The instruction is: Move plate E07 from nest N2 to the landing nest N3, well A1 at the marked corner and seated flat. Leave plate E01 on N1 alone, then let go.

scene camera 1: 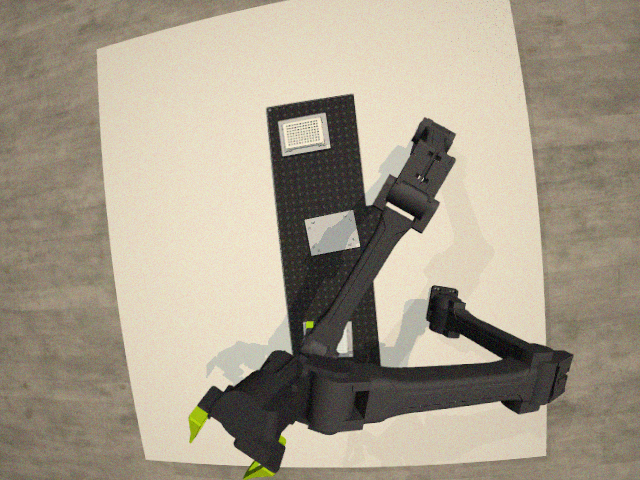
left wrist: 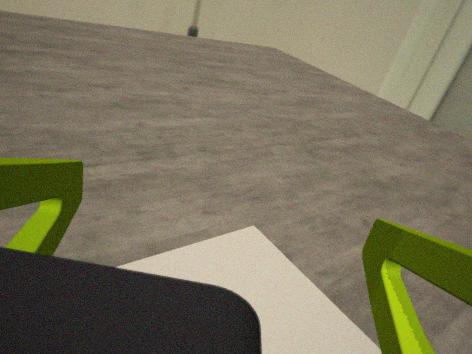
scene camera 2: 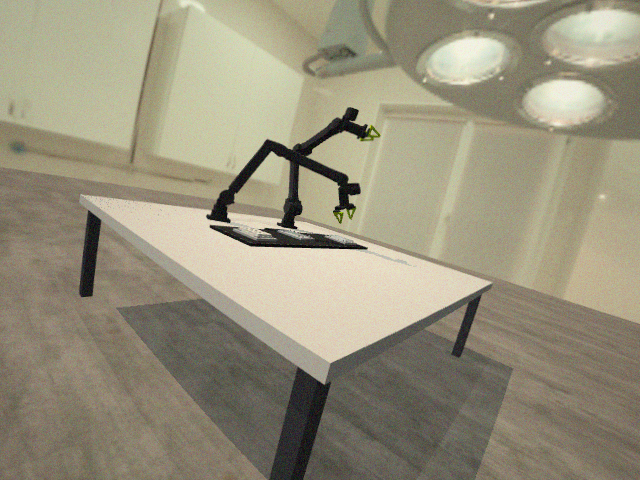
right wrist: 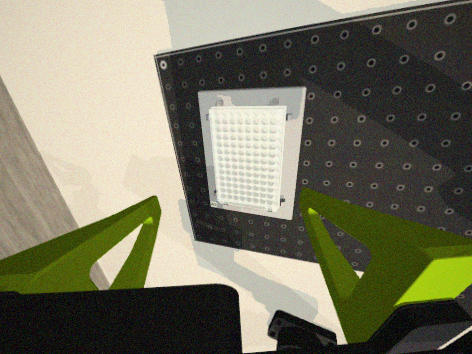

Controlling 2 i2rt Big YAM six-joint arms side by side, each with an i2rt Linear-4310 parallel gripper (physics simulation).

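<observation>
One white well plate (scene camera 1: 303, 133) (scene camera 2: 253, 234) sits in the grey nest at the top of the board in scene camera 1. A second white plate (scene camera 1: 342, 345) (scene camera 2: 341, 239) (right wrist: 247, 155) sits in the bottom nest, mostly hidden by an arm in that view. The middle nest (scene camera 1: 319, 229) (scene camera 2: 295, 235), the landing nest, is bare. Plate and nest labels are unreadable, so I cannot tell E07 from E01. My right gripper (scene camera 2: 344, 214) (right wrist: 230, 199) is open and empty above the second plate, offset towards its lower end in the right wrist view. My left gripper (scene camera 1: 218, 459) (scene camera 2: 370, 134) (left wrist: 229, 208) is open and empty, higher up.
The nests stand on a black perforated board (scene camera 1: 320, 175) (right wrist: 350, 145) on a white table (scene camera 1: 180, 206) (scene camera 2: 330, 299) (left wrist: 295, 305). In scene camera 1 the left arm (scene camera 1: 444, 384) crosses over the board's lower end, and the right arm (scene camera 1: 372, 268) passes over the board's right side.
</observation>
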